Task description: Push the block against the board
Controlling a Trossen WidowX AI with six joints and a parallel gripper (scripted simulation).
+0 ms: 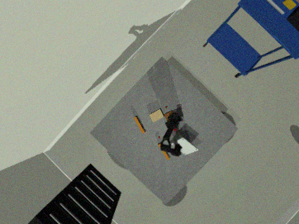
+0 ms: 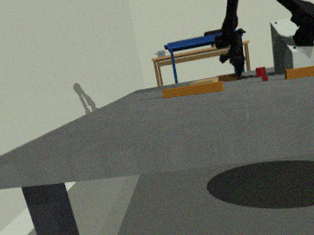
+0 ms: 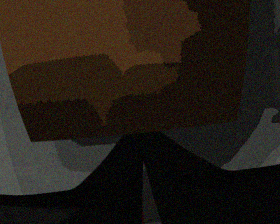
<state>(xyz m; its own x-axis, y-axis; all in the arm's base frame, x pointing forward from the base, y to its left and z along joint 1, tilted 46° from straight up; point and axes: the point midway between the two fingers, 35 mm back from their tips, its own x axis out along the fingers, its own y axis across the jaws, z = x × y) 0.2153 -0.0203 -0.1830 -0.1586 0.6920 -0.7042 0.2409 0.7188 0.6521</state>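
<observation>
My gripper tip is now 60 mm short of the square tan block and 10 mm to the left of it. The rest, counted from my gripper tip: small red cube 90 mm behind, 40 mm to the left, 10 mm above.
</observation>
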